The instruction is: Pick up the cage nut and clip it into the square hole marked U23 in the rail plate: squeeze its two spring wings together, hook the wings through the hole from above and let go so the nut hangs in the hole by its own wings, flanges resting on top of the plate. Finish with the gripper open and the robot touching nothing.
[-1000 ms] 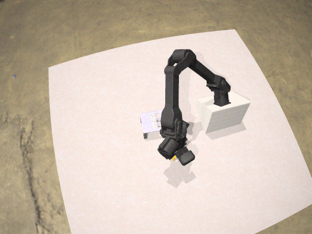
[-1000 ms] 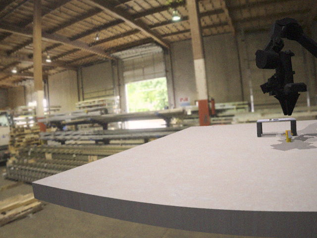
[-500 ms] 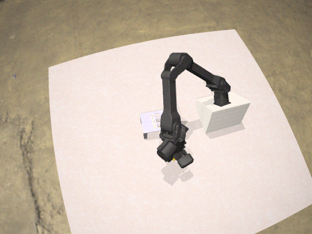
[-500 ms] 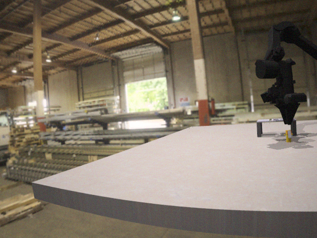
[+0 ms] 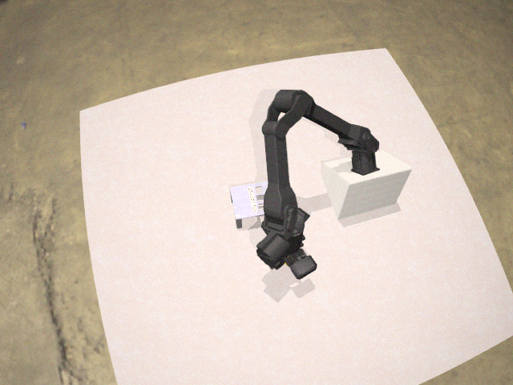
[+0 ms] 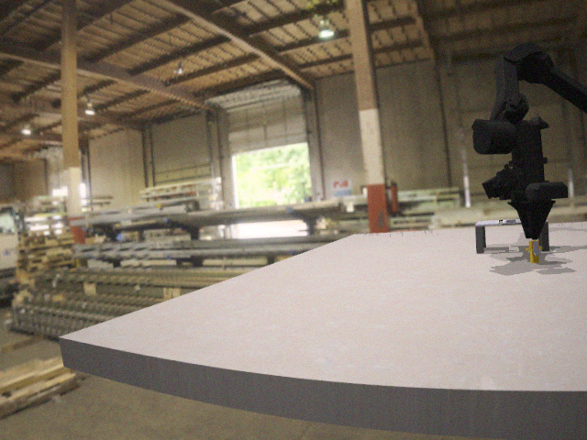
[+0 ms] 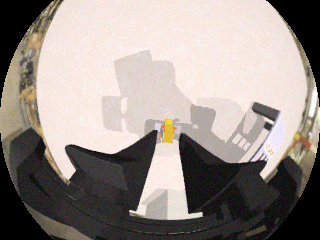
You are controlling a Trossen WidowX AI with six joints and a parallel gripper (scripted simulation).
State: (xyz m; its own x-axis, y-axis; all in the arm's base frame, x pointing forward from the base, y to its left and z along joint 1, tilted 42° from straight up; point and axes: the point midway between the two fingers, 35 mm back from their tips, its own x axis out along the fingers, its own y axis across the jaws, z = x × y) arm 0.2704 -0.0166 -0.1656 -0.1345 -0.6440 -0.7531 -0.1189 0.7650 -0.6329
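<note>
Now: gripper tip 20 mm above the cage nut. From my gripper tip the other things lie so: label 20 mm ahead, 200 mm to the right, 20 mm above.
</note>
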